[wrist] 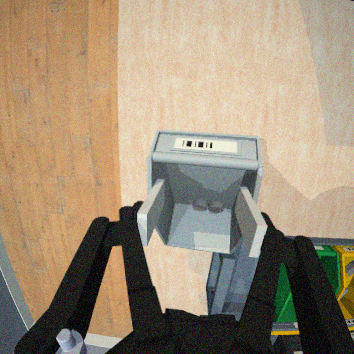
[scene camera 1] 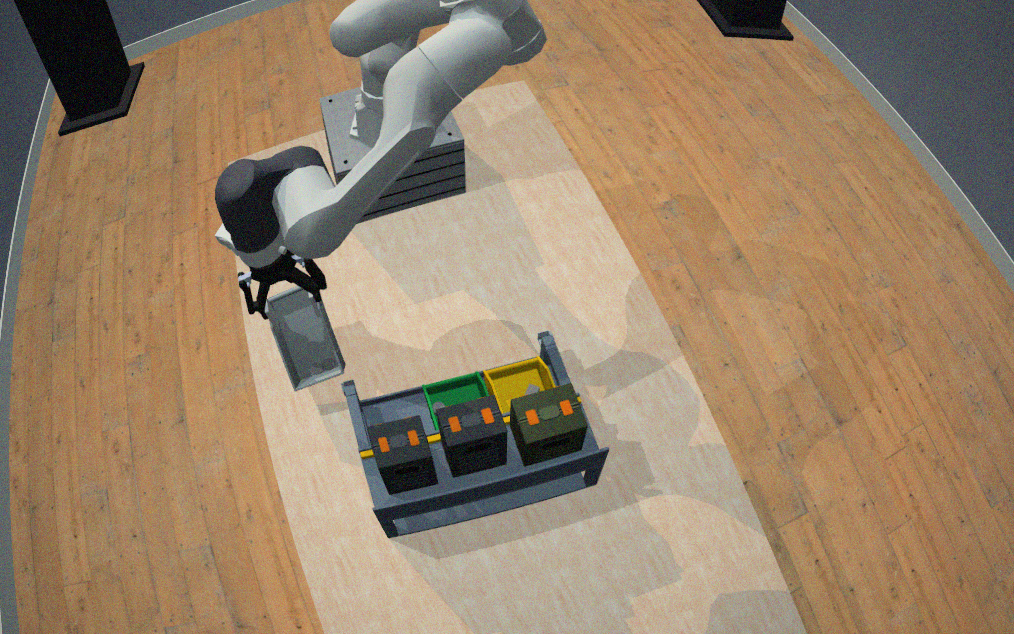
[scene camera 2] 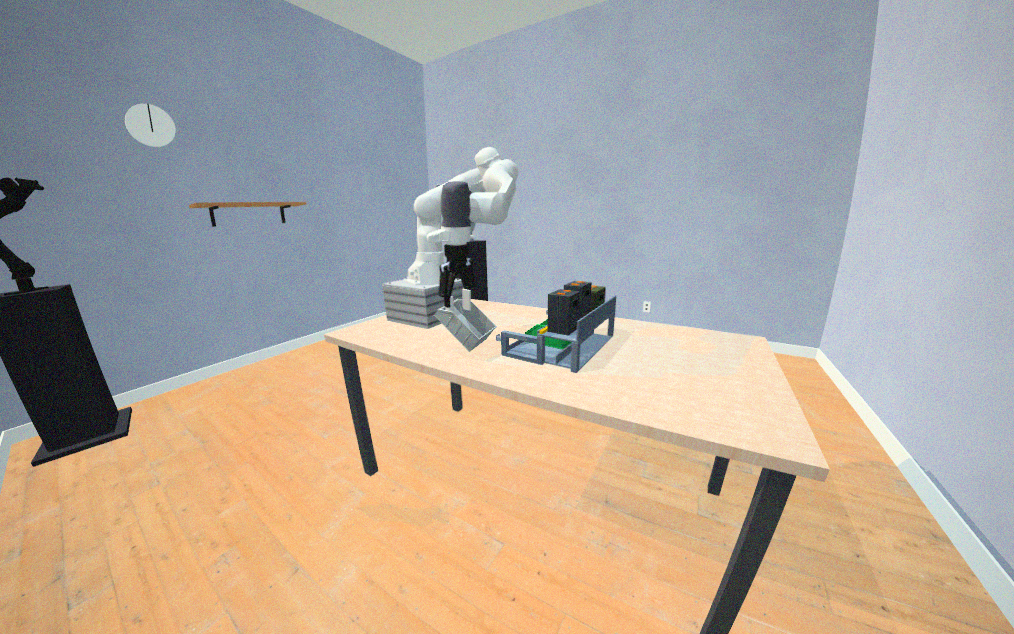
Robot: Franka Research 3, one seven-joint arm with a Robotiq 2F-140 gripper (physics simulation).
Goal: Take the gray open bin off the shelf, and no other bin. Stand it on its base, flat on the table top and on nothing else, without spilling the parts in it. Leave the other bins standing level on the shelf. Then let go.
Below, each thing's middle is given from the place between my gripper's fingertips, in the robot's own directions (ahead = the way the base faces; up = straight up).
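The green bin [scene camera 1: 468,387] is 18 cm ahead of my gripper, 27 cm to the left of it and 10 cm below it. Then there is the yellow bin [scene camera 1: 511,381], 38 cm to the left of my hand, 17 cm ahead of it and 10 cm below it; going by their middles, it is the farthest from my gripper of the things named here. As for the gray open bin [scene camera 1: 303,338], I see my gripper 2 cm short of it, 1 cm to the right of it and 3 cm above it. Going by their middles, the gray open bin is the nearest to my gripper of the things named here.
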